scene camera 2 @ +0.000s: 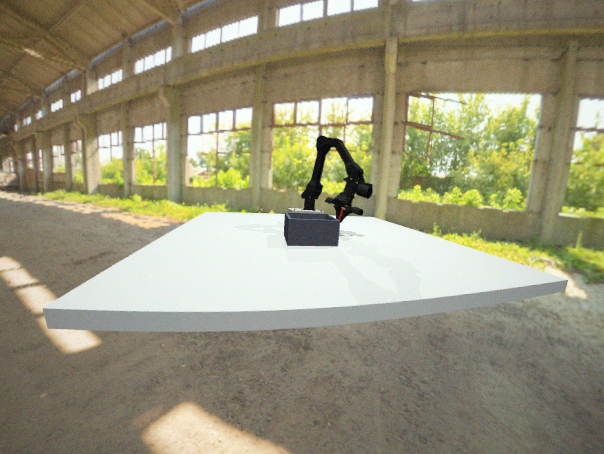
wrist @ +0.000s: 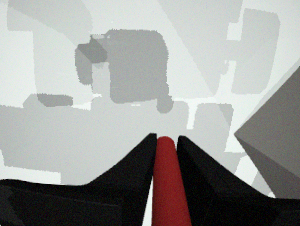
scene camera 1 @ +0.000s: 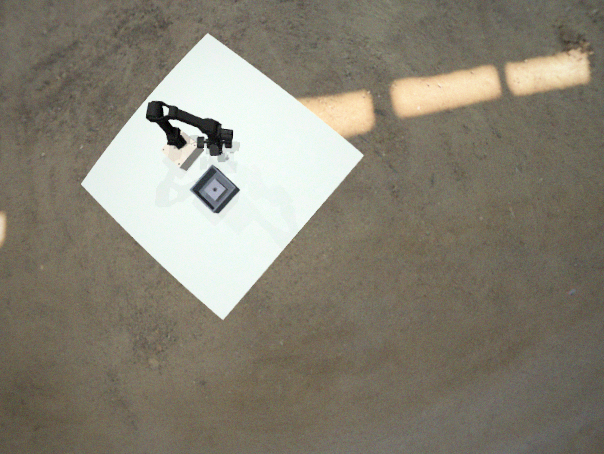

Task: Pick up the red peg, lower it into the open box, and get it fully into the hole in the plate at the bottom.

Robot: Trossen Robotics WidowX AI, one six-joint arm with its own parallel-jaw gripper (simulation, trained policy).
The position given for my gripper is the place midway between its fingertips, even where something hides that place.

I see my gripper [wrist: 166, 141] and a dark box [scene camera 2: 300, 229].
The dark box shows as well in scene camera 1 [scene camera 1: 212, 172]. The wrist view misses the dark box: it is out of frame.
